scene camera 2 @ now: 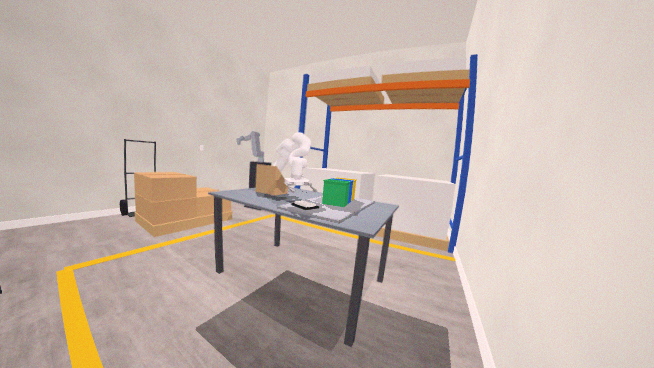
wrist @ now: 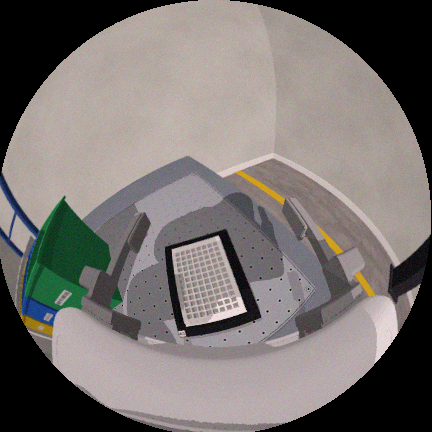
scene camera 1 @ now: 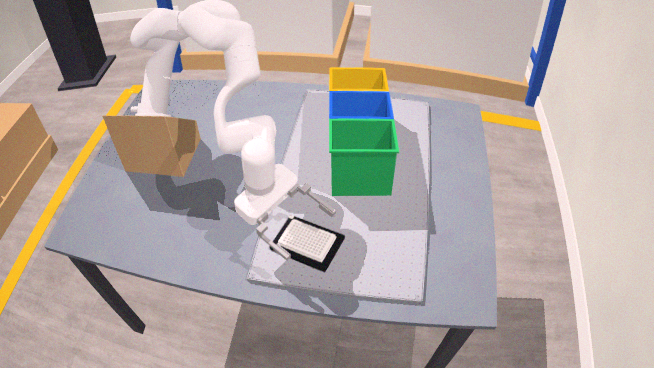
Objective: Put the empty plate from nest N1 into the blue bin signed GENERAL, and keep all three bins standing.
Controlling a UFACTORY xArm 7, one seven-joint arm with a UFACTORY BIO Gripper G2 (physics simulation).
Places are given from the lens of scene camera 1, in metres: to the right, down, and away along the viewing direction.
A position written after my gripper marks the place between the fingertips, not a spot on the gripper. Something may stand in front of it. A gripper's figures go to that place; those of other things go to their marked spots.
my gripper (scene camera 1: 312,235): -0.04, 0.12, 1.07
green bin (scene camera 1: 363,152): 0.09, -0.08, 1.16
white well plate (scene camera 1: 299,237): -0.07, 0.14, 1.17
blue bin (scene camera 1: 342,104): 0.05, -0.24, 1.36
The marked spots on the white well plate and the blue bin are 0.44 m apart.
